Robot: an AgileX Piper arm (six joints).
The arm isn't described. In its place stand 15 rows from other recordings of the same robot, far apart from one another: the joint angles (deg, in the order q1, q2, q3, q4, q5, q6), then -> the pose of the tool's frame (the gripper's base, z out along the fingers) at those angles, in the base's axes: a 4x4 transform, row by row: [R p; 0 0 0 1], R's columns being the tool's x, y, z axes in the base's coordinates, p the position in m.
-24.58, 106.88, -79.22, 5.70, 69.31, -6.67 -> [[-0.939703, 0.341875, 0.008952, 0.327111], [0.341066, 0.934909, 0.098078, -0.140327], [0.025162, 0.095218, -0.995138, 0.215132], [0, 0, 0, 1]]
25.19, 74.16, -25.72, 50.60, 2.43, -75.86 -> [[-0.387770, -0.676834, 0.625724, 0.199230], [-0.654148, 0.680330, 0.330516, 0.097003], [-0.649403, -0.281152, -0.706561, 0.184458], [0, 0, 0, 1]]
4.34, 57.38, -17.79, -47.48, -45.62, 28.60 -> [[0.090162, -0.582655, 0.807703, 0.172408], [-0.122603, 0.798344, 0.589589, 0.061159], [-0.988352, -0.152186, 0.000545, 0.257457], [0, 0, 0, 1]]
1.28, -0.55, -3.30, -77.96, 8.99, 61.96 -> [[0.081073, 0.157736, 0.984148, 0.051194], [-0.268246, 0.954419, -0.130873, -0.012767], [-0.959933, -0.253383, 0.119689, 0.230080], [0, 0, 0, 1]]
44.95, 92.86, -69.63, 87.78, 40.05, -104.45 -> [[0.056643, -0.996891, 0.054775, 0.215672], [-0.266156, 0.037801, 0.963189, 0.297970], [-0.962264, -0.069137, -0.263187, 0.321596], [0, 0, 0, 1]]
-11.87, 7.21, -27.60, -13.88, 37.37, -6.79 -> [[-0.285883, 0.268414, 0.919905, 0.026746], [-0.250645, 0.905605, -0.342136, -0.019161], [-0.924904, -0.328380, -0.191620, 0.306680], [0, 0, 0, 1]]
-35.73, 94.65, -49.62, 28.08, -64.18, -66.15 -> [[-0.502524, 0.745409, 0.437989, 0.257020], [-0.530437, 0.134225, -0.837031, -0.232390], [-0.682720, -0.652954, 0.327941, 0.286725], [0, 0, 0, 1]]
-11.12, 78.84, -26.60, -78.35, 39.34, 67.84 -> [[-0.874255, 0.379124, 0.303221, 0.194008], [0.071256, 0.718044, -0.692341, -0.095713], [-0.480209, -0.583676, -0.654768, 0.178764], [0, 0, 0, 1]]
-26.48, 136.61, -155.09, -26.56, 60.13, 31.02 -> [[-0.271387, 0.814625, 0.512577, 0.452106], [0.436960, 0.578798, -0.688519, -0.264634], [-0.857564, 0.037120, -0.513037, 0.362306], [0, 0, 0, 1]]
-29.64, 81.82, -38.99, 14.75, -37.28, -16.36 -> [[-0.071456, 0.618915, 0.782201, 0.253326], [-0.049095, 0.781073, -0.622507, -0.160290], [-0.996235, -0.082884, -0.025427, 0.269270], [0, 0, 0, 1]]
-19.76, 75.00, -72.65, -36.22, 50.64, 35.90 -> [[-0.498426, 0.729206, 0.468860, 0.243761], [0.359164, 0.665919, -0.653875, -0.131743], [-0.789033, -0.157511, -0.593816, 0.385275], [0, 0, 0, 1]]
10.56, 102.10, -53.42, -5.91, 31.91, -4.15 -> [[-0.912372, -0.319066, 0.256466, 0.311841], [-0.331988, 0.943253, -0.007553, 0.053096], [-0.239503, -0.092035, -0.966524, 0.145791], [0, 0, 0, 1]]
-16.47, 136.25, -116.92, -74.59, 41.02, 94.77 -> [[-0.081191, 0.873388, 0.480209, 0.503129], [0.363210, 0.474597, -0.801771, -0.208789], [-0.928163, 0.109320, -0.355757, 0.217238], [0, 0, 0, 1]]
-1.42, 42.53, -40.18, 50.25, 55.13, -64.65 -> [[-0.321152, -0.723748, 0.610779, 0.123023], [-0.381830, 0.689155, 0.615851, 0.054371], [-0.866641, -0.035432, -0.497672, 0.330604], [0, 0, 0, 1]]
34.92, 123.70, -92.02, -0.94, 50.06, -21.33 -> [[-0.527403, -0.826873, 0.195261, 0.364390], [-0.823711, 0.553954, 0.120977, 0.252995], [-0.208198, -0.097035, -0.973261, 0.154993], [0, 0, 0, 1]]
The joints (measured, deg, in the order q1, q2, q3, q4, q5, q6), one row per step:
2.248 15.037 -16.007 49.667 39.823 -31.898
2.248 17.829 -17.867 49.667 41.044 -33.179
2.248 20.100 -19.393 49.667 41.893 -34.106
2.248 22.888 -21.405 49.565 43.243 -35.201
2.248 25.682 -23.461 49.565 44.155 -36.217
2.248 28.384 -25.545 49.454 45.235 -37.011
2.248 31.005 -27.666 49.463 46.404 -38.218
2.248 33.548 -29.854 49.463 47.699 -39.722
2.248 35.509 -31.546 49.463 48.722 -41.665
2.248 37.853 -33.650 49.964 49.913 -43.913
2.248 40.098 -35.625 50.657 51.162 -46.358
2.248 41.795 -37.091 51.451 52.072 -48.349
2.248 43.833 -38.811 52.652 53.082 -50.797
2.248 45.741 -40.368 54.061 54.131 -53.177
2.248 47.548 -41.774 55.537 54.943 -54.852
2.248 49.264 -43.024 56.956 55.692 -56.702
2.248 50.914 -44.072 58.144 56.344 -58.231
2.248 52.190 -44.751 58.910 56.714 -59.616
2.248 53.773 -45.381 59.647 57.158 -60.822
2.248 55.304 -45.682 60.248 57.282 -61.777
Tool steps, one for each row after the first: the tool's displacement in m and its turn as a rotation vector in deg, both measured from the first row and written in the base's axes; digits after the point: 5 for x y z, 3 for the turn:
0.00473 0.00131 0.00639 -1.153 1.044 1.368
0.00906 0.00225 0.01160 -1.962 1.840 2.353
0.01447 0.00360 0.01818 -3.014 2.882 3.797
0.02083 0.00465 0.02514 -3.844 3.644 4.904
0.02724 0.00574 0.03183 -4.604 4.503 6.063
0.03374 0.00699 0.03855 -5.533 5.061 7.472
0.04027 0.00831 0.04535 -6.667 5.370 9.111
0.04553 0.00934 0.05037 -8.085 5.161 10.727
0.05214 0.01093 0.05703 -9.190 4.787 12.652
0.05859 0.01270 0.06305 -10.198 4.297 14.734
0.06366 0.01422 0.06758 -10.757 3.781 16.361
0.07003 0.01617 0.07291 -11.182 3.035 18.280
0.07601 0.01828 0.07767 -11.308 2.286 20.203
0.08204 0.02023 0.08191 -10.861 1.829 21.627
0.08791 0.02205 0.08539 -10.560 1.253 23.052
0.09369 0.02361 0.08762 -10.235 0.964 24.262
0.09835 0.02460 0.08845 -10.246 0.683 25.160
0.10409 0.02565 0.08799 -10.077 0.889 26.079
0.10989 0.02638 0.08578 -9.853 1.413 26.633

